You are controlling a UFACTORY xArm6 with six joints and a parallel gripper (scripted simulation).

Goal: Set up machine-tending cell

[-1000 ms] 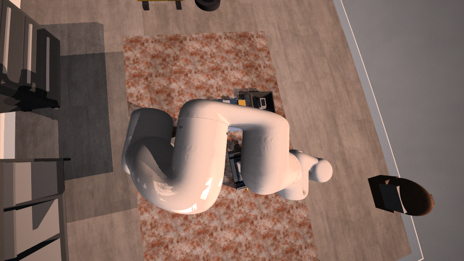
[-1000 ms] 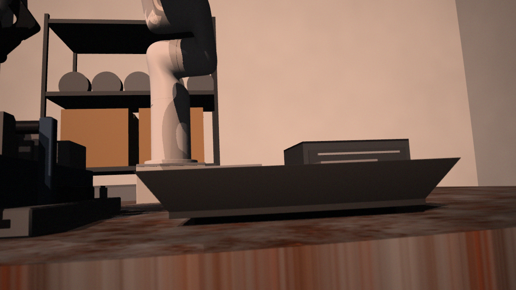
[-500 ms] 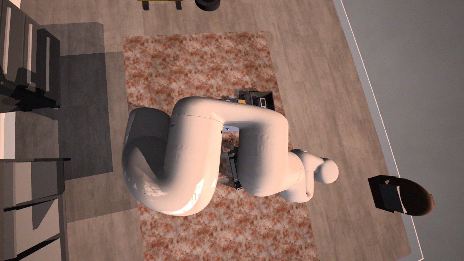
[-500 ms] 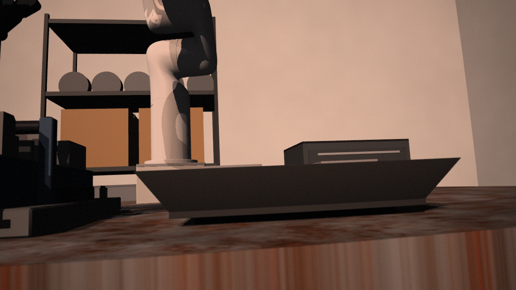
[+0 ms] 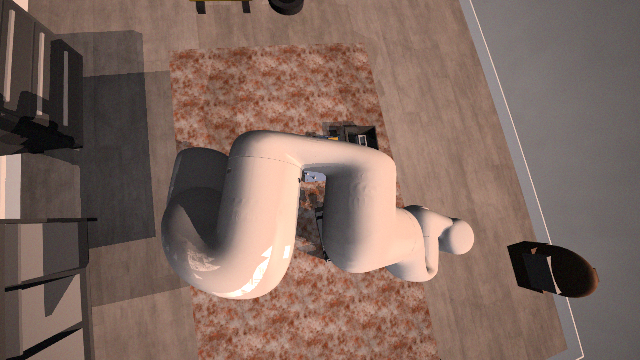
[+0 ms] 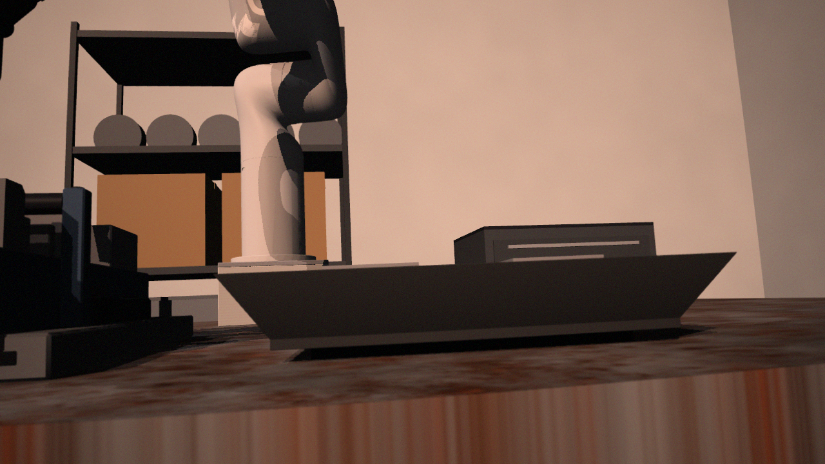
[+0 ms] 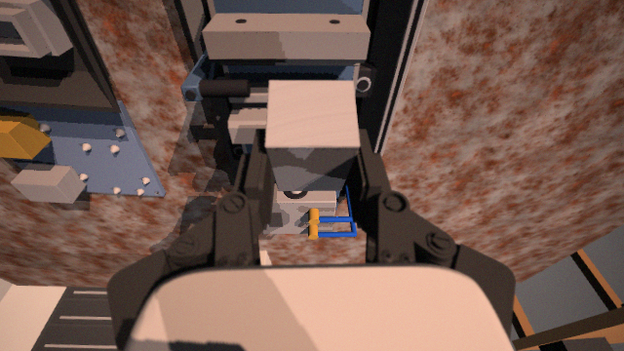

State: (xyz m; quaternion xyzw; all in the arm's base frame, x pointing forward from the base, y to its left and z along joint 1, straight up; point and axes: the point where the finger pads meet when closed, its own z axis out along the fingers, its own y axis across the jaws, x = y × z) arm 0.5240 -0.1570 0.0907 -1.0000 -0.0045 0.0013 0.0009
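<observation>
Right now my hand is 9 cm past the brass blank, 36 cm to the right of it and 15 cm above it. From my hand the other things lie so: vise piston rod 9 cm behind, 1 cm to the left, 10 cm below; vise body 7 cm behind, 1 cm to the left, 14 cm below.
</observation>
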